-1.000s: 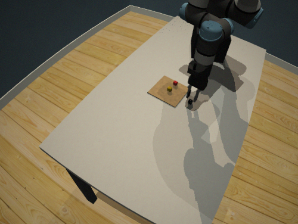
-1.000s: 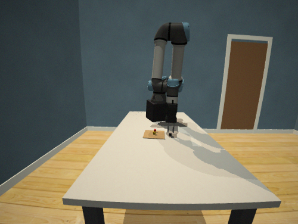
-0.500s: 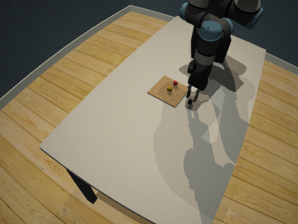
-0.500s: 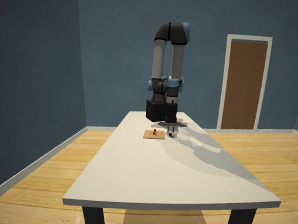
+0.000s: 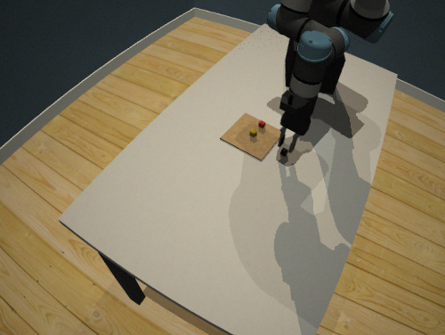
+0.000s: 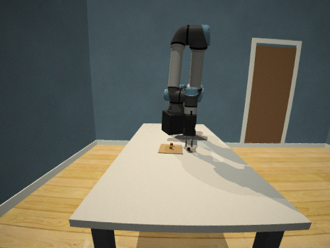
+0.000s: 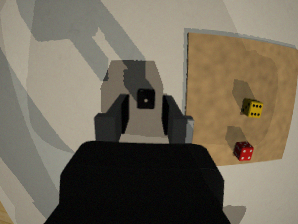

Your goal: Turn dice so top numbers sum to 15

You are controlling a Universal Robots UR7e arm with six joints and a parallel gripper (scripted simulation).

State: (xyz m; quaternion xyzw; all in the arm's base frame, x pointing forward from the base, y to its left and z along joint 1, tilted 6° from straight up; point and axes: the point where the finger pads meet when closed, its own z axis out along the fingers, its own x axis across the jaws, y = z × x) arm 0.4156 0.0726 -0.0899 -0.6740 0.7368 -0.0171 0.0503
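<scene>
Right now the black die is 3 cm below my hand. Round my hand: yellow die (11 cm to the right, 3 cm below, 1 cm behind); then red die (10 cm to the right, 6 cm behind, 3 cm below); then brown mat (11 cm to the right, 4 cm below, 1 cm behind).
</scene>
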